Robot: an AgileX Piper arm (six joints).
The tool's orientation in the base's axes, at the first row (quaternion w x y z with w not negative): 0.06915 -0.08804 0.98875 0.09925
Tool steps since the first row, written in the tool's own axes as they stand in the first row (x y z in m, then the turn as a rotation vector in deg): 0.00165 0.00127 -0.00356 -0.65 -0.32 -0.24; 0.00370 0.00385 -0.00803 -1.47 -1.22 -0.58; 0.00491 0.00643 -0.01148 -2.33 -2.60 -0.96; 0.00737 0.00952 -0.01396 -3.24 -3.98 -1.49; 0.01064 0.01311 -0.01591 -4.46 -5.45 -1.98; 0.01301 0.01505 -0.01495 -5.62 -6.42 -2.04; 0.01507 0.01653 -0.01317 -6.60 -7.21 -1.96; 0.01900 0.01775 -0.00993 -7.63 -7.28 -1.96; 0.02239 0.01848 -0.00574 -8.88 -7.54 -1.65; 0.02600 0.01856 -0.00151 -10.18 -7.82 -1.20; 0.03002 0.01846 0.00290 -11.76 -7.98 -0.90; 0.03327 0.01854 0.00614 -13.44 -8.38 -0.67; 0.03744 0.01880 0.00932 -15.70 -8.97 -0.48
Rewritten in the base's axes. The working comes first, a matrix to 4 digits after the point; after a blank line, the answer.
The tool's axes in the first row as the columns of a matrix, in the base's axes (used below as rounded here):
-0.9749 -0.1878 0.1193
-0.1604 0.9648 0.2084
-0.1542 0.1841 -0.9707

-0.00227 0.00022 0.00344 0.67 -0.25 0.27; -0.00529 0.00145 0.00793 1.59 -1.06 0.57; -0.00736 0.00302 0.01157 2.65 -2.33 0.81; -0.01064 0.00509 0.01417 3.73 -3.63 1.21; -0.01473 0.00763 0.01622 5.14 -4.96 1.61; -0.01729 0.00932 0.01528 6.44 -5.72 1.66; -0.01937 0.01079 0.01350 7.55 -6.31 1.59; -0.02304 0.01201 0.00998 8.57 -6.21 1.74; -0.02598 0.01304 0.00552 9.88 -6.19 1.58; -0.02901 0.01342 0.00087 11.25 -6.16 1.29; -0.03239 0.01360 -0.00405 12.86 -6.00 1.22; -0.03518 0.01383 -0.00768 14.60 -6.07 1.18; -0.03892 0.01408 -0.01136 16.93 -6.24 1.24
